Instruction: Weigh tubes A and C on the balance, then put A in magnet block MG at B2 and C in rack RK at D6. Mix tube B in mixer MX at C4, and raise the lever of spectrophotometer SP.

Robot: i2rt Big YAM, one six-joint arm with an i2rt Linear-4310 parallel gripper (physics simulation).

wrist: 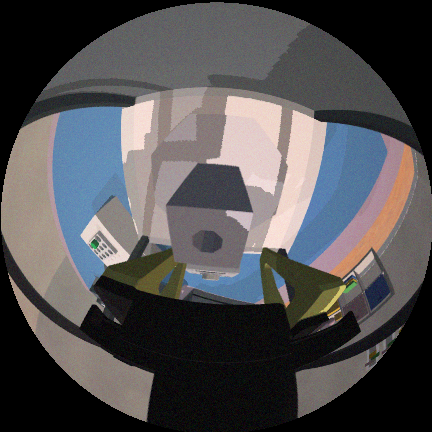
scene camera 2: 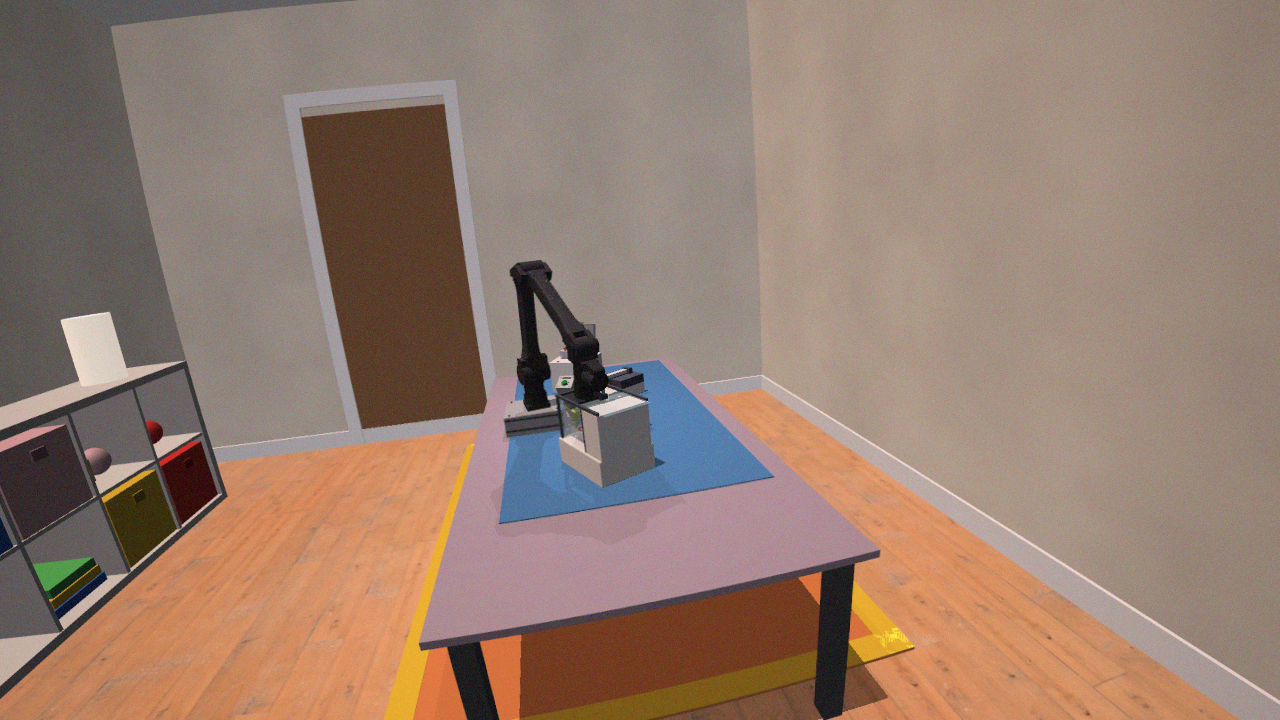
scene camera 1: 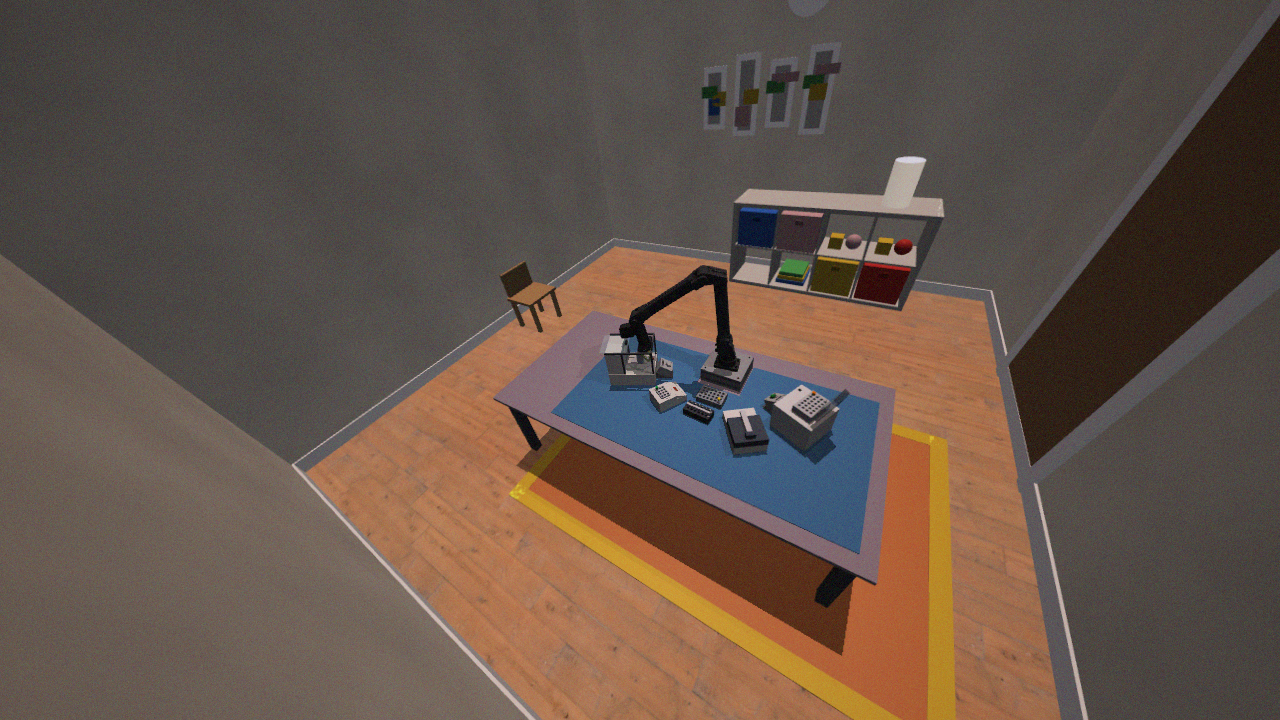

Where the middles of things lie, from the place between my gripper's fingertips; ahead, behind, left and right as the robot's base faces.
I see the balance (scene camera 2: 607,440) 90 mm to the right of my hand, 30 mm ahead of it and 10 mm above it.
